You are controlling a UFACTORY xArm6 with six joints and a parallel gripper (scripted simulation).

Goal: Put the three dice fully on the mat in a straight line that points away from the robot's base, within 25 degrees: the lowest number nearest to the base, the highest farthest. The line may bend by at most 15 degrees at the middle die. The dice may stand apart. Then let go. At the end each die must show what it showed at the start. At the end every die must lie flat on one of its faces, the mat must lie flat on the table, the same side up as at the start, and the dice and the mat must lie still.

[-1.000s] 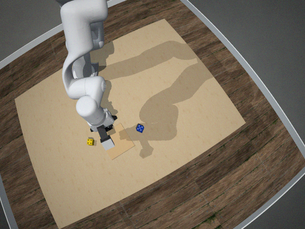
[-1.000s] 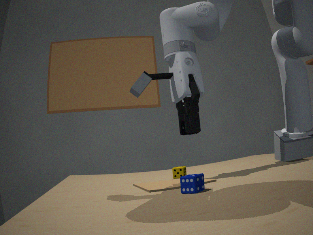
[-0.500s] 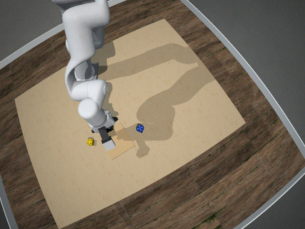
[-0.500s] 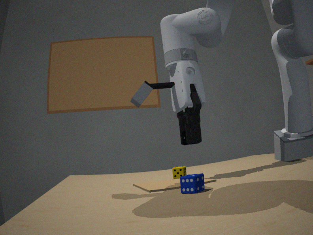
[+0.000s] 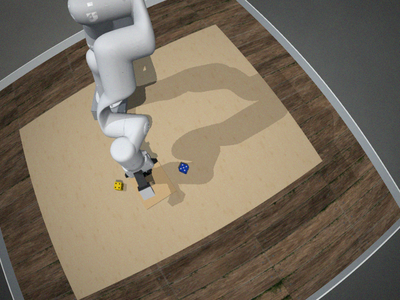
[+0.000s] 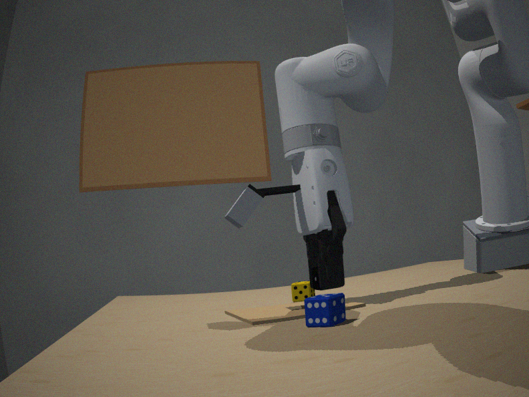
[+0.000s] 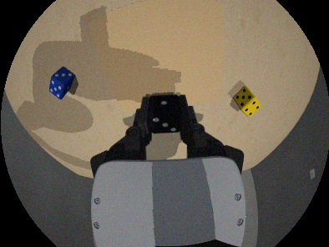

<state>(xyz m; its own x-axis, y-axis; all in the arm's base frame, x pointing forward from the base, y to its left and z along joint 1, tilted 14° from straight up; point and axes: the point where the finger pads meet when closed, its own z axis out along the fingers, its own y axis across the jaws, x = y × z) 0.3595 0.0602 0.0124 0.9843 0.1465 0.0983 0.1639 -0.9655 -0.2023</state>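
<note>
Right now my hand is 5 cm short of the thin tan mat, 4 cm above it and 1 cm to the right of it. From my hand the other things lie so: blue die 15 cm to the left, 3 cm below, 3 cm ahead; then yellow die 12 cm to the right, 3 cm below, 2 cm ahead; then black die 1 cm below.
</note>
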